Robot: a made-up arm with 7 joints.
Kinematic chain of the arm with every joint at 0, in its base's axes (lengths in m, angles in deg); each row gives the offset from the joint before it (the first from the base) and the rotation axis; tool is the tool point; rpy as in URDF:
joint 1: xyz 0 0 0.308 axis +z
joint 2: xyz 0 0 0 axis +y
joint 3: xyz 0 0 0.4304 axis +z
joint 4: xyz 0.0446 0 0 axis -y
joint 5: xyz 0.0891 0 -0.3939 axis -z
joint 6: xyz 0 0 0 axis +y
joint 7: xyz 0.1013 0 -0.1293 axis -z
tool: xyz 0 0 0 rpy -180 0 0
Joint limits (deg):
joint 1: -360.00..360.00
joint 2: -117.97..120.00
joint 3: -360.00..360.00
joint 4: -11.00..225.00
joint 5: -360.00..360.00
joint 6: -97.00..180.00
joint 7: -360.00..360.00
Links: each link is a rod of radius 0.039 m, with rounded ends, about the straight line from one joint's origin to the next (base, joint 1, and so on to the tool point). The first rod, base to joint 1, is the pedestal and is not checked.
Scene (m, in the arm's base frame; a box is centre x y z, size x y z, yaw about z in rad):
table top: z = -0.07
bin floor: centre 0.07 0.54 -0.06 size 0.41 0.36 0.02 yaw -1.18
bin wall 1: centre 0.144 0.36 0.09 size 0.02 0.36 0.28 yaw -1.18
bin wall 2: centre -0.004 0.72 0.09 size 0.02 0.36 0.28 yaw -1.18
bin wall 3: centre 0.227 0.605 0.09 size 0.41 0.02 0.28 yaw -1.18
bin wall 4: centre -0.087 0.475 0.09 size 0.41 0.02 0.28 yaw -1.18
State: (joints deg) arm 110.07 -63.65 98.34 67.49 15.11 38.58 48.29
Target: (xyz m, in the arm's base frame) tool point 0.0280 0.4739 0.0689
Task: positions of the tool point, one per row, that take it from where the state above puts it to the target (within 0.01 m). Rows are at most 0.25 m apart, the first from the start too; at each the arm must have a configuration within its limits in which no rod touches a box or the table.
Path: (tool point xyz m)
1: -0.5271 -0.2996 0.4981
2: -0.5364 -0.0692 0.5806
3: -0.4674 0.1601 0.6025
4: -0.3309 0.3459 0.5663
5: -0.1537 0.4555 0.4841
6: 0.0280 0.4739 0.3750
7: 0.0371 0.4947 0.2778
8: 0.0374 0.4952 0.1740
9: 0.0280 0.4739 0.0689

